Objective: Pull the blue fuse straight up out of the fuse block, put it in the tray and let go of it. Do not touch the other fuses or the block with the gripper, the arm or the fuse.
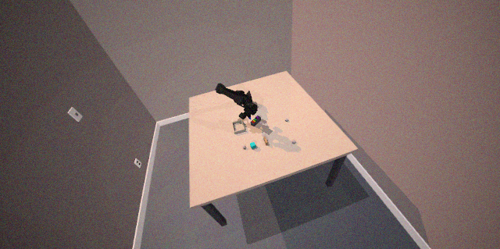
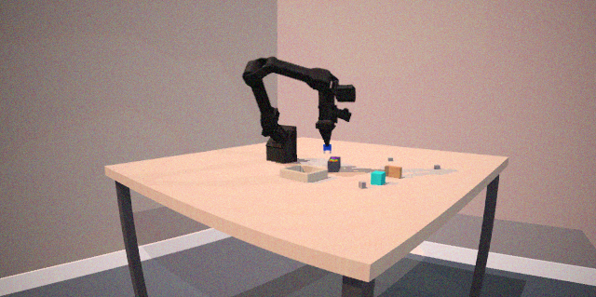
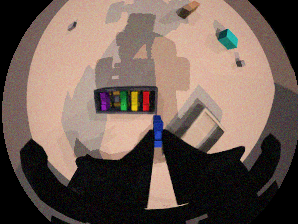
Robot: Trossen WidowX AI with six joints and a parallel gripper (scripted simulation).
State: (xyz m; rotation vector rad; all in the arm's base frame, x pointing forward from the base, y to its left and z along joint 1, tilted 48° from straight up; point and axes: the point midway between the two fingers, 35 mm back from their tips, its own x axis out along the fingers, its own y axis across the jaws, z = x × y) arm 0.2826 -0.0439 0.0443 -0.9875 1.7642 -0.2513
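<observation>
The shallow tray is 12 cm to the right of my gripper tip, 9 cm below it and 1 cm behind it. Also, from my gripper tip: teal cube (25 cm ahead, 8 cm below, 6 cm to the right); then blue fuse (1 cm below).
</observation>
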